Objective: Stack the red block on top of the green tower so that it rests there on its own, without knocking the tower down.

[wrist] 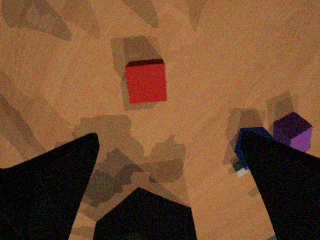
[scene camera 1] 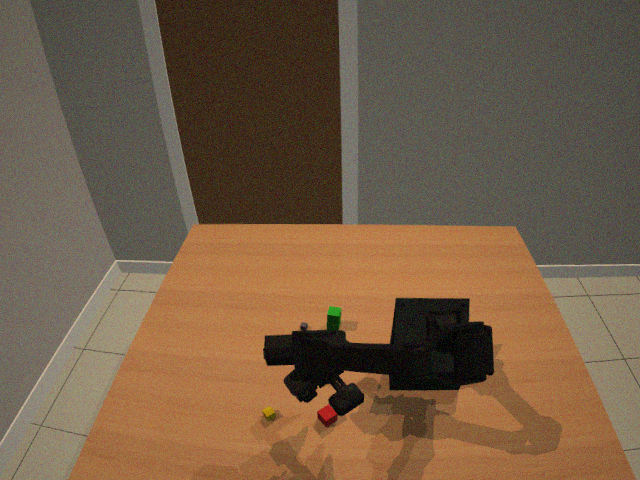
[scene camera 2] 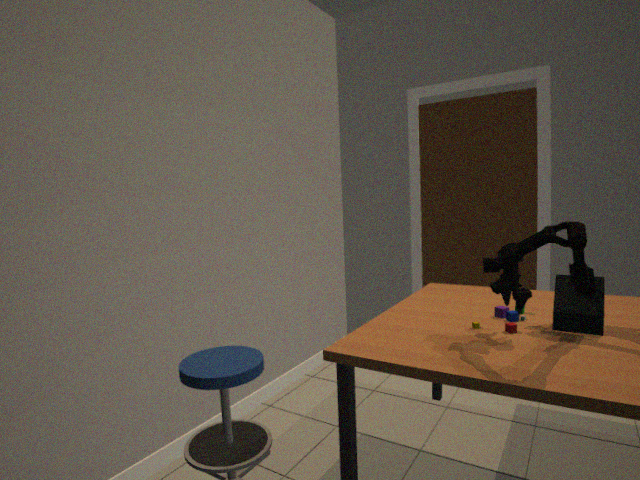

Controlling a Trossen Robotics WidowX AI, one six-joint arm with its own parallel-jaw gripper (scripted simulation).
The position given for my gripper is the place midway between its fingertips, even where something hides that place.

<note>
My gripper (scene camera 1: pixel 329 391) is open, with nothing in its grasp. I also see a red block (wrist: pixel 145 79).
My gripper is seen too in the wrist view (wrist: pixel 171 140) and in scene camera 2 (scene camera 2: pixel 513 309).
</note>
